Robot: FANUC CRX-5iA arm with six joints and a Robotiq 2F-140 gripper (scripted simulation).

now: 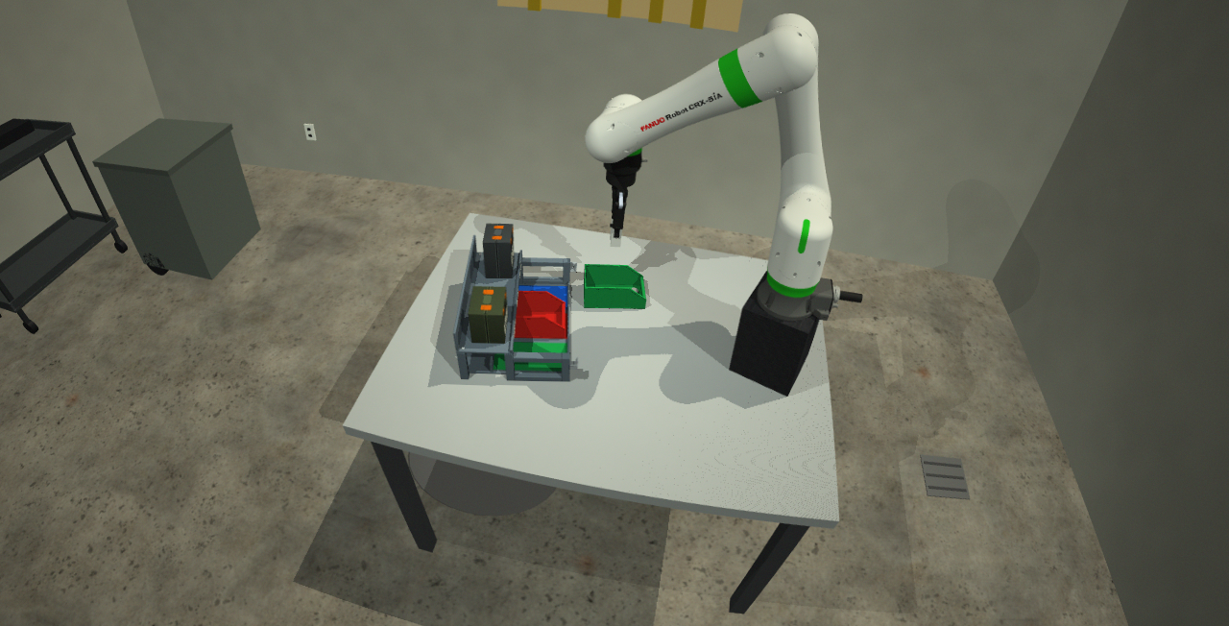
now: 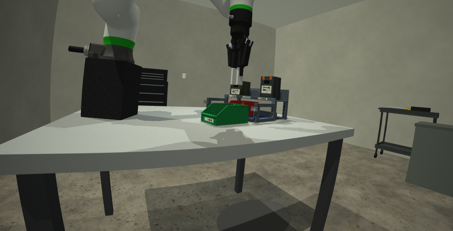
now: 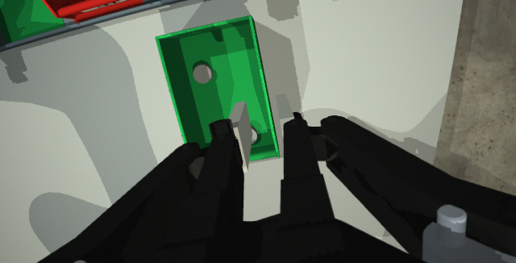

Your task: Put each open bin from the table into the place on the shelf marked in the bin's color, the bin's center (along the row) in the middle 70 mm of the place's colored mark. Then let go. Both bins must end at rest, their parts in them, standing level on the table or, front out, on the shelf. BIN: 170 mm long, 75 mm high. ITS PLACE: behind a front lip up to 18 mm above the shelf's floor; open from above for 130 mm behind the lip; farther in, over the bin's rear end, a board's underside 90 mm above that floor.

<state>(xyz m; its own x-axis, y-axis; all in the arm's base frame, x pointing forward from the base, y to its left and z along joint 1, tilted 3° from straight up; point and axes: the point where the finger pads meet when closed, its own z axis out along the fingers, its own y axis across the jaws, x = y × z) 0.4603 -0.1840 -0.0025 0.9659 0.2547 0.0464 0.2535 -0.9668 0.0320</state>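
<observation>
Now: the green bin 2 cm behind my hand, 4 cm to the left of it and 15 cm below it. The rest, counted from my hand: red bin (17 cm ahead, 22 cm to the left, 14 cm below).
</observation>
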